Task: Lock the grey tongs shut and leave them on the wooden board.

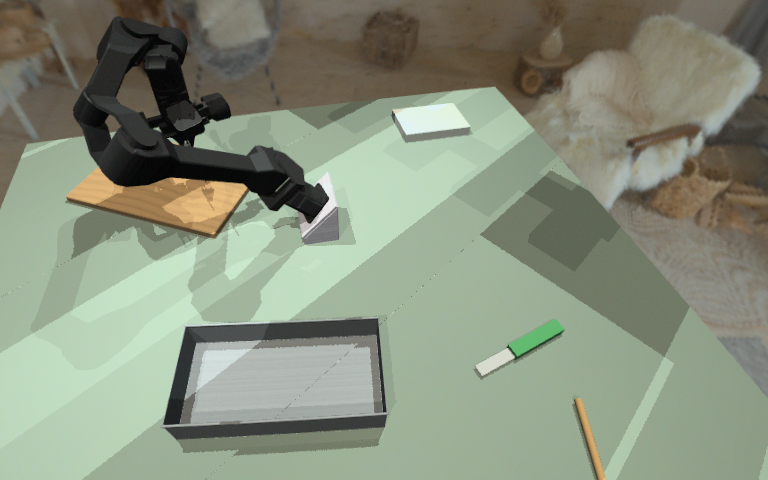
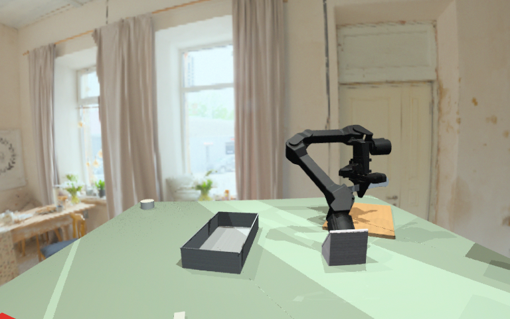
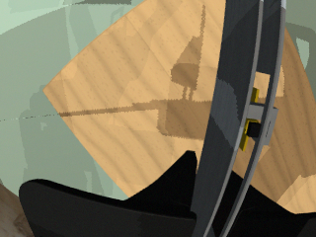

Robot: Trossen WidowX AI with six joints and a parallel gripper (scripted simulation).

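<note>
The yellow lock piece is 4 cm ahead of my gripper tip and 4 cm above it. The rest, counted from my gripper tip: dark roasting tin (50 cm ahead, 8 cm below, 5 cm to the left); wooden board (10 cm below, 6 cm to the right, 5 cm behind); cream block (60 cm to the left, 9 cm below, 5 cm behind).
</note>
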